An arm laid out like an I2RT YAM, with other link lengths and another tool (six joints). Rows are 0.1 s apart.
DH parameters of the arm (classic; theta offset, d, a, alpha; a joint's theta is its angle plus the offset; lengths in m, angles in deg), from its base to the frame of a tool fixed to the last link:
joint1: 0 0.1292 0.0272 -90
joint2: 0 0 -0.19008 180
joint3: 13.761 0 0.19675 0
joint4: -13.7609 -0.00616 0.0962 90
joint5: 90 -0.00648 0 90
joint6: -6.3 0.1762 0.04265 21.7
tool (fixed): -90 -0.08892 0 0
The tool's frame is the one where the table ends.
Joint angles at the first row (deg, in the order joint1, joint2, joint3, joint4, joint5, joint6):
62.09 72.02 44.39 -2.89 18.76 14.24
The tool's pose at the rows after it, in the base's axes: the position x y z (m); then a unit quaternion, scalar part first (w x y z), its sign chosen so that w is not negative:
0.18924, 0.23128, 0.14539, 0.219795, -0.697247, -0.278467, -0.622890
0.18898, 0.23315, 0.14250, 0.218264, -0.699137, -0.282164, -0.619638
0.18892, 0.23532, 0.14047, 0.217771, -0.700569, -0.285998, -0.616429
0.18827, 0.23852, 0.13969, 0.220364, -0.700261, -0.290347, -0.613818
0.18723, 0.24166, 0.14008, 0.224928, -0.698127, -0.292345, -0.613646
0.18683, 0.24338, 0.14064, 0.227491, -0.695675, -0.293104, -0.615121
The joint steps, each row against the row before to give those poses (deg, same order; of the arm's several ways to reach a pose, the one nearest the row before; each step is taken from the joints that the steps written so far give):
0.17 0.77 0.16 0.25 0.40 0.52
0.22 1.01 0.24 0.18 0.03 -0.02
0.19 0.97 0.44 0.03 -0.11 -0.06
0.33 0.81 0.54 0.08 -0.27 -0.09
0.41 0.41 0.28 0.39 -0.18 0.00
0.22 0.15 0.00 0.51 0.00 -0.11

